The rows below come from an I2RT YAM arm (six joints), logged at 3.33 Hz.
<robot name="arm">
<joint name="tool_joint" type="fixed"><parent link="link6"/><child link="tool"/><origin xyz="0 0 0" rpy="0 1.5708 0"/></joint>
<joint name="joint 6" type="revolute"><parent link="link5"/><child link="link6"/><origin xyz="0.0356 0 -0.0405" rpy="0 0 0"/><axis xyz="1 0 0"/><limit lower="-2.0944" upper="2.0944"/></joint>
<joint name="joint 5" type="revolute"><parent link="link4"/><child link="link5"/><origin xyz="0.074 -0.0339 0.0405" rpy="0 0 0"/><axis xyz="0 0 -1"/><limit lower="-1.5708" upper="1.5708"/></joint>
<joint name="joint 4" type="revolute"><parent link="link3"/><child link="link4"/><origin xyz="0.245 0.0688 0.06" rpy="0 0 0"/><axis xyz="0 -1 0"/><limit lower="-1.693" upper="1.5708"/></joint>
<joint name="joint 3" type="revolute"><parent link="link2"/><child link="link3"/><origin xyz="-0.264 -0.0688 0" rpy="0 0 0"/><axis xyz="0 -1 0"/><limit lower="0" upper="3.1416"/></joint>
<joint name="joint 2" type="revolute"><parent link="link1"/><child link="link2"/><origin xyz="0.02 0.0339 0.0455" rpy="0 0 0"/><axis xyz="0 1 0"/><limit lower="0" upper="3.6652"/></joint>
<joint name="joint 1" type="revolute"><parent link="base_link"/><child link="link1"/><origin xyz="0 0 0.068" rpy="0 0 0"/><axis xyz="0 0 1"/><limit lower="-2.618" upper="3.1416"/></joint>
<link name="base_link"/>
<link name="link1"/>
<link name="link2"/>
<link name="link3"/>
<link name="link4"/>
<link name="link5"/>
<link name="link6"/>
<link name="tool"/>
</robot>
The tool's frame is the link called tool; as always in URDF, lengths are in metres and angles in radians.
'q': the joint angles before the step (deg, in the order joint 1, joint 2, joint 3, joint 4, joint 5, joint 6). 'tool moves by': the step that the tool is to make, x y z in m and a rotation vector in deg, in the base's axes. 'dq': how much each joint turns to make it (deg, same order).
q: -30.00, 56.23, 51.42, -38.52, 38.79, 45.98
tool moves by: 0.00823, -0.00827, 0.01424, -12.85, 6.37, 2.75
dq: -0.02, -0.20, -1.29, 13.90, 6.45, -17.66
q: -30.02, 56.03, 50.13, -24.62, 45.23, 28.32
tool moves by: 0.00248, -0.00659, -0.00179, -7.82, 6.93, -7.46
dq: 0.00, 1.29, -2.06, 8.07, 11.44, -8.73
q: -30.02, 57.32, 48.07, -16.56, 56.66, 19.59
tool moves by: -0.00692, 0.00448, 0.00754, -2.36, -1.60, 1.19
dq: 0.06, -2.89, -1.14, 3.21, -0.54, -2.87
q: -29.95, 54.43, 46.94, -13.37, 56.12, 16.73
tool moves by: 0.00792, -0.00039, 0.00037, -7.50, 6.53, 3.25
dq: 1.00, 0.00, -4.62, 17.65, 0.23, -18.04
